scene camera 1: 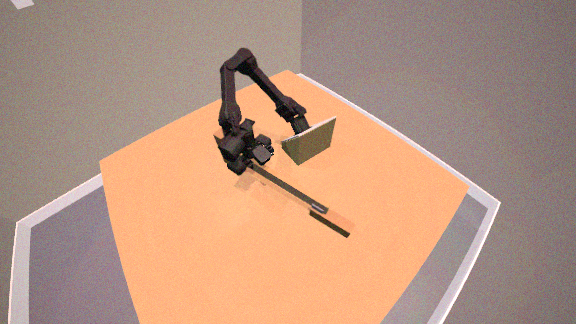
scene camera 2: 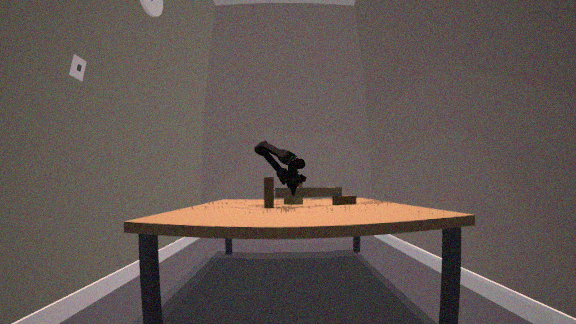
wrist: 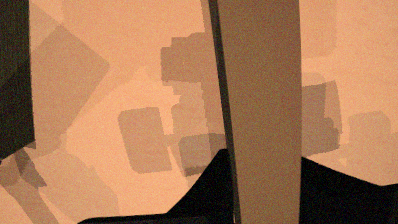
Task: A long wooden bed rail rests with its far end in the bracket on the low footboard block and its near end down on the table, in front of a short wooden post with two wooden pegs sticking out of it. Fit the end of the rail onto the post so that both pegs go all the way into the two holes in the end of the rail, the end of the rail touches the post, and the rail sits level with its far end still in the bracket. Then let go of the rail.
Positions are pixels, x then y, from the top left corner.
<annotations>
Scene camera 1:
gripper: 253,166
long wooden rail: 293,188
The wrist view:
gripper: 245,154
</annotations>
